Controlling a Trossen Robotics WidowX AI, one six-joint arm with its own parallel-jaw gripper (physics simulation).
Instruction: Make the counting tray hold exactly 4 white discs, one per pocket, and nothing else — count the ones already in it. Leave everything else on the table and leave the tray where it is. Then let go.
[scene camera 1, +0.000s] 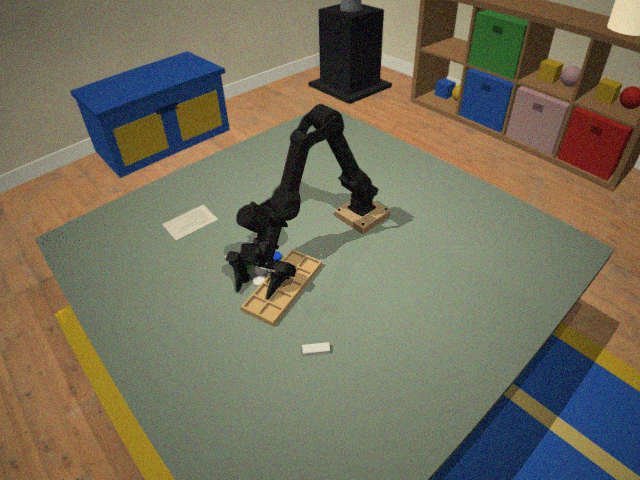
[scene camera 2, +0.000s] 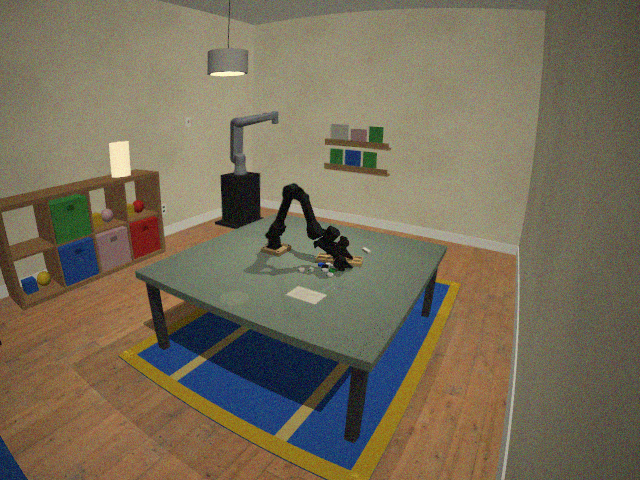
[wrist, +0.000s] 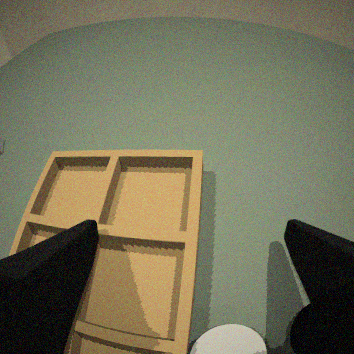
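The wooden counting tray (scene camera 1: 258, 314) (scene camera 2: 356, 259) (wrist: 197, 200) lies on the table. Its end pockets in the wrist view hold no disc; some pockets farther along are hidden by the gripper or out of that view. My gripper (scene camera 1: 253, 293) (scene camera 2: 345, 267) (wrist: 195, 231) is wide open and empty, one finger over the tray, the other beyond its long side. A white disc (scene camera 1: 258, 280) (wrist: 230, 340) lies on the table beside that side, partly cut off in the wrist view. More white discs (scene camera 2: 301, 269) (scene camera 2: 329, 274) lie near the tray.
A blue piece (scene camera 1: 277, 255) (scene camera 2: 321, 264) and a green piece (scene camera 2: 331, 270) lie among the discs, partly hidden by the arm. A white block (scene camera 1: 315, 348) (scene camera 2: 366, 250) and a pale sheet (scene camera 1: 189, 222) (scene camera 2: 306, 295) lie on the table (scene camera 1: 413, 335).
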